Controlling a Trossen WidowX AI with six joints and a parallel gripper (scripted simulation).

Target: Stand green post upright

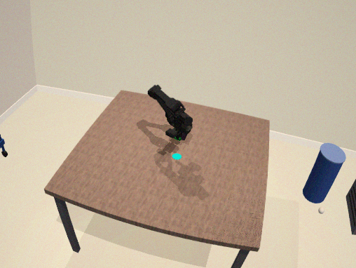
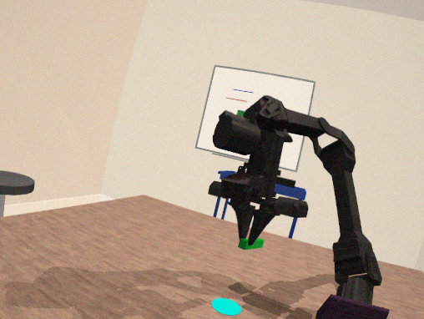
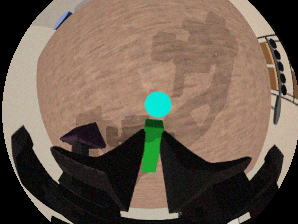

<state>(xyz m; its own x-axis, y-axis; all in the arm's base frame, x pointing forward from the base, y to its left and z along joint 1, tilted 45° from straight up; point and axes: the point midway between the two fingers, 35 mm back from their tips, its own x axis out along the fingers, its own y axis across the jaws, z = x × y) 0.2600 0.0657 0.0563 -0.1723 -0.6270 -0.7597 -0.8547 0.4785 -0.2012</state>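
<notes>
The cyan circle is 14 cm below my gripper tip. Round my gripper tip: green post (1 cm behind, 2 cm to the right).
</notes>
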